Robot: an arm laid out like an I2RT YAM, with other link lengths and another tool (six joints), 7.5 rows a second.
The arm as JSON. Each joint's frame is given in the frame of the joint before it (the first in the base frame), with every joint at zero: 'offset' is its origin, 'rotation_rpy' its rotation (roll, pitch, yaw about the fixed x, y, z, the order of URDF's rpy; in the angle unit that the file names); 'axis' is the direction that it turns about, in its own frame. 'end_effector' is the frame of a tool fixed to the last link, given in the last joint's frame.
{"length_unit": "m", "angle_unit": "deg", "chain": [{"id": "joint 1", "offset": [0.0, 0.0, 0.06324], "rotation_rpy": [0.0, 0.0, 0.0], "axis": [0.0, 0.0, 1.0]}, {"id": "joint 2", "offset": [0.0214, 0.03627, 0.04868], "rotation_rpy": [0.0, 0.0, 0.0], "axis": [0.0, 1.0, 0.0]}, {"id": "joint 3", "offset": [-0.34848, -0.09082, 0.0], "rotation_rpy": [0.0, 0.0, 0.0], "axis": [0.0, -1.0, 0.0]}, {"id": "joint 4", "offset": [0.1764, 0.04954, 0.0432], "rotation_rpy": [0.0, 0.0, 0.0], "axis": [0.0, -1.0, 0.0]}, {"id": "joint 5", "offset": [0.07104, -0.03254, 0.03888], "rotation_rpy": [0.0, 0.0, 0.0], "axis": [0.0, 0.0, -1.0]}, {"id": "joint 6", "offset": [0.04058, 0.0, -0.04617], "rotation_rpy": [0.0, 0.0, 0.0], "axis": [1.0, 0.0, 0.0]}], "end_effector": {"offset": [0.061, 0.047, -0.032], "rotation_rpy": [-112.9, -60.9, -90.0]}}
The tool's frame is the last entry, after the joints.
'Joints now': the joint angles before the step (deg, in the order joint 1, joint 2, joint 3, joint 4, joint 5, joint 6). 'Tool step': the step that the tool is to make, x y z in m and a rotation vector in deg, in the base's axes. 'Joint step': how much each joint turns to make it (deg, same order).
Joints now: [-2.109, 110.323, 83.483, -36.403, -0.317, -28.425]
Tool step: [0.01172, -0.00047, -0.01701, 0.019, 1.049, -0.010]
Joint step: [0.000, 3.103, -0.003, 2.057, 0.022, 0.000]
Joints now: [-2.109, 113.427, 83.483, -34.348, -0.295, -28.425]
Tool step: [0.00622, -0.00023, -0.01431, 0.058, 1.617, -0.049]
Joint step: [0.000, 2.470, -0.001, 0.853, 0.022, 0.044]
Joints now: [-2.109, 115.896, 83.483, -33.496, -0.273, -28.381]
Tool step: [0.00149, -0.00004, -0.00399, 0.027, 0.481, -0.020]
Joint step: [-0.001, 0.679, 0.002, 0.195, -0.001, 0.021]
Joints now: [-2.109, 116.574, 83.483, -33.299, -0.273, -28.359]
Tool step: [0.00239, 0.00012, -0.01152, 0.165, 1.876, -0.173]
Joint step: [-0.001, 1.924, -0.002, 0.045, -0.022, 0.196]
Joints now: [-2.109, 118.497, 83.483, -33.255, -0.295, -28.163]
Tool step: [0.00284, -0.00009, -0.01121, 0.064, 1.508, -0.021]
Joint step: [-0.001, 1.858, 0.000, 0.349, -0.001, 0.022]
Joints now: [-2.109, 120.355, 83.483, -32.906, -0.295, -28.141]
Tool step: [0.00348, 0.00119, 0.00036, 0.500, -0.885, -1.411]
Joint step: [0.000, 0.001, -0.001, 0.876, 0.000, 1.508]
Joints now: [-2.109, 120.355, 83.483, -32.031, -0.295, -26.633]
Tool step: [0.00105, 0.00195, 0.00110, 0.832, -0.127, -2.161]
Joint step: [0.000, -0.110, -0.001, 0.000, 0.000, 2.317]
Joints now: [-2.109, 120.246, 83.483, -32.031, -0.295, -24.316]
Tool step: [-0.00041, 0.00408, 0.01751, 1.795, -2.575, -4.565]
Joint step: [-0.001, -2.665, 0.023, -0.154, 0.000, 4.939]
